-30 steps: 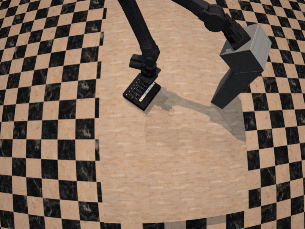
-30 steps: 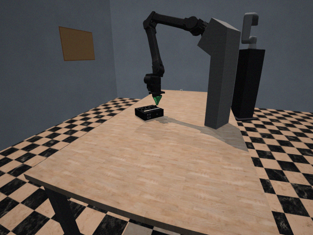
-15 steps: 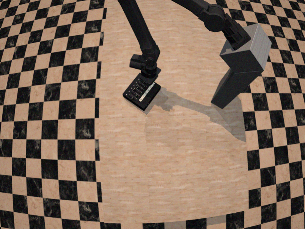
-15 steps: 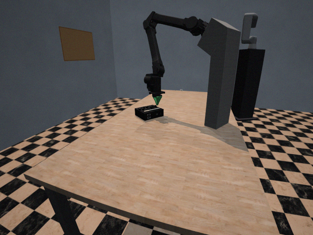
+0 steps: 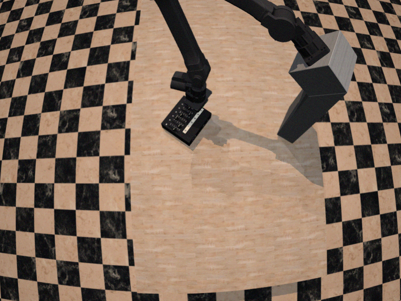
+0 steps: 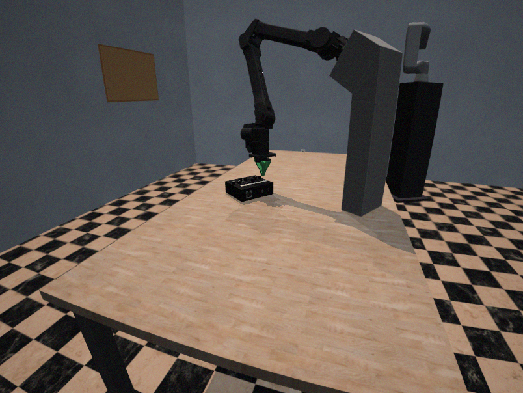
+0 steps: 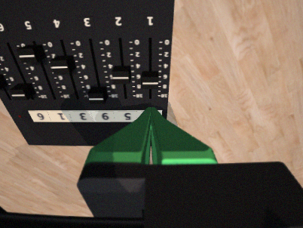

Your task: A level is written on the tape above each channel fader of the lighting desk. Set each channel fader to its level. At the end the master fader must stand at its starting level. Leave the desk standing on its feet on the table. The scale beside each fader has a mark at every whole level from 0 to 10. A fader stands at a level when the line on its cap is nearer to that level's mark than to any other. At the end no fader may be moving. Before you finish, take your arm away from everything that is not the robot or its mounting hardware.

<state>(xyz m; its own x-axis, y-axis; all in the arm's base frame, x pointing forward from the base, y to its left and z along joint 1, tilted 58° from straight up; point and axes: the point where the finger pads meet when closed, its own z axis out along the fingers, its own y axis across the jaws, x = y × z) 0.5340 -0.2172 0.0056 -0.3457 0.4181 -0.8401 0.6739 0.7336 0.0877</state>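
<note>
The channel 2 fader cap lies 3 cm ahead of my hand, 2 cm to the right of it and 2 cm below it. From my hand the other things lie so: channel 3 fader cap: 4 cm ahead, 2 cm below, 1 cm to the left; then channel 4 fader cap: 8 cm ahead, 2 cm below; then channel 5 fader cap: 10 cm ahead, 2 cm below.
</note>
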